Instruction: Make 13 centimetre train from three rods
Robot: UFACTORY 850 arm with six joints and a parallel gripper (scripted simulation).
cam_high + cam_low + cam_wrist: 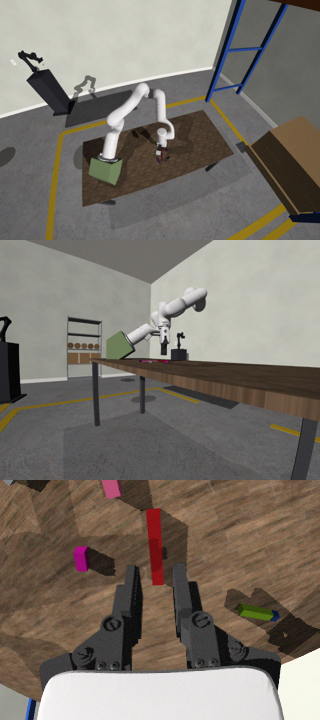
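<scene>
The red rod is 6 cm below my hand. Also, from my hand: magenta rod 6 cm ahead, 2 cm to the right, 6 cm below; pink rod 10 cm to the right, 6 cm below; purple rod 4 cm behind, 12 cm to the right, 6 cm below.
</scene>
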